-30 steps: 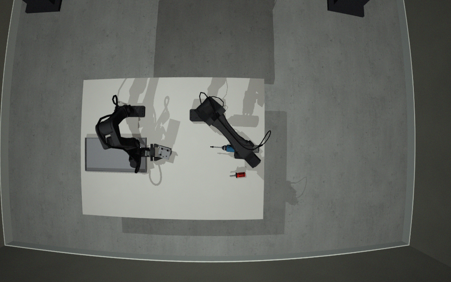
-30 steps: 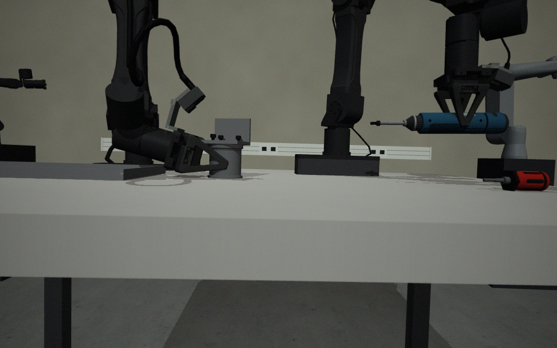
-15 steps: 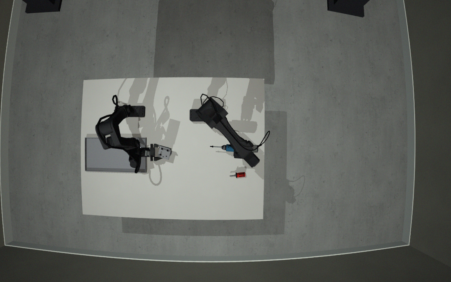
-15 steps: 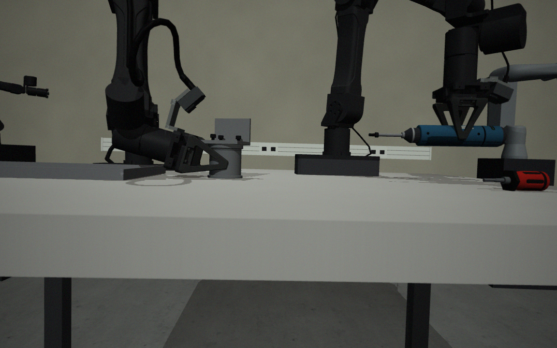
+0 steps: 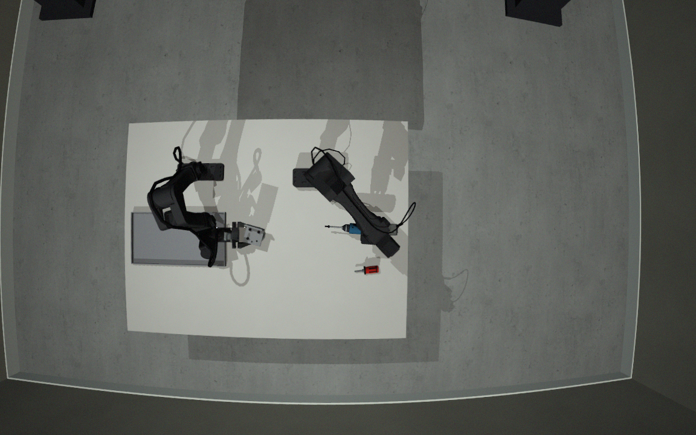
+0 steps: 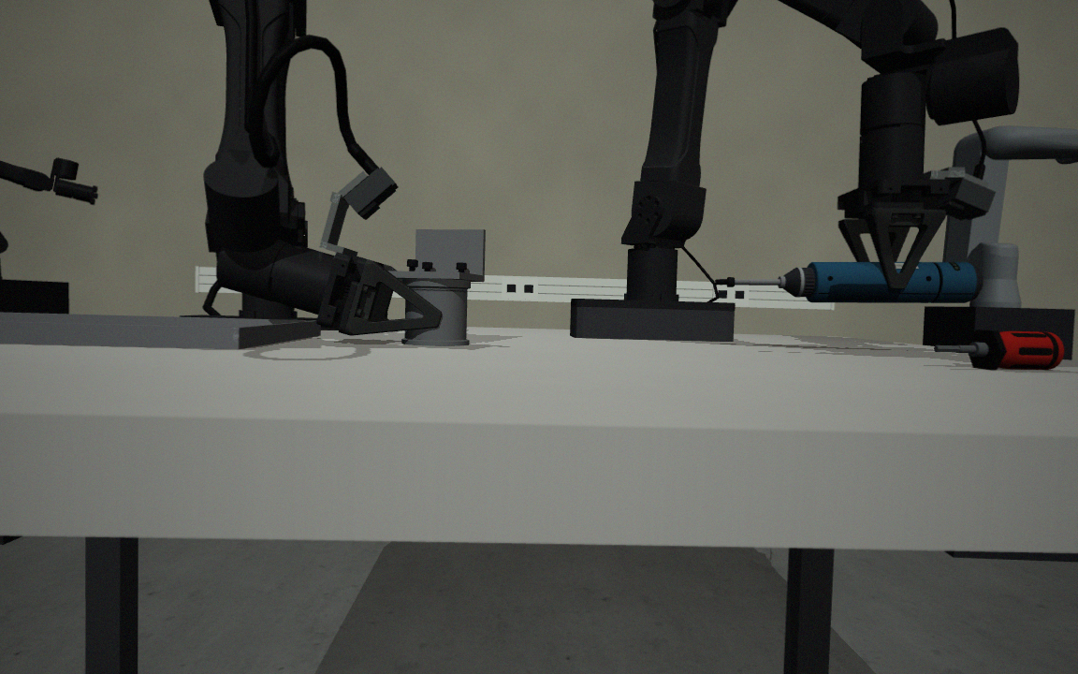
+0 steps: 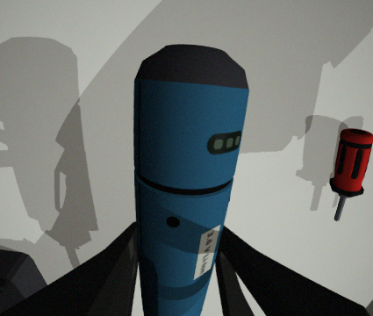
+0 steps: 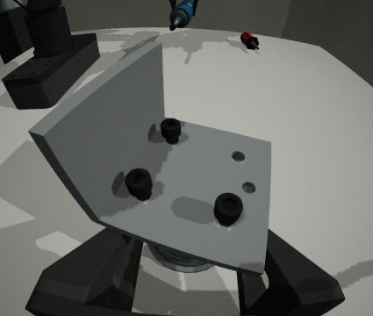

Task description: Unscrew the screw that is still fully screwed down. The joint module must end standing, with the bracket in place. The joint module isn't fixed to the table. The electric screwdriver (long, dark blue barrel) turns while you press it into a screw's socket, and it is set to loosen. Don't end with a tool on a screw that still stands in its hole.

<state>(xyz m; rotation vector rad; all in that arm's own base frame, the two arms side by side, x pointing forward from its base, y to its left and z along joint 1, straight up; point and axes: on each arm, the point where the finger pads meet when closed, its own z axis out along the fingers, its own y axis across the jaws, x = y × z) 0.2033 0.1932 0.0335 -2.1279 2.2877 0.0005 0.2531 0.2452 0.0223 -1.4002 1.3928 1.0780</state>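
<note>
The joint module is right at my right hand. Also, from my right hand: flat grey plate (40 mm ahead, 340 mm to the right, 20 mm below); then grey l-shaped bracket (50 mm above); then screwdriver bit (50 mm behind, 310 mm to the left, 40 mm above).
</note>
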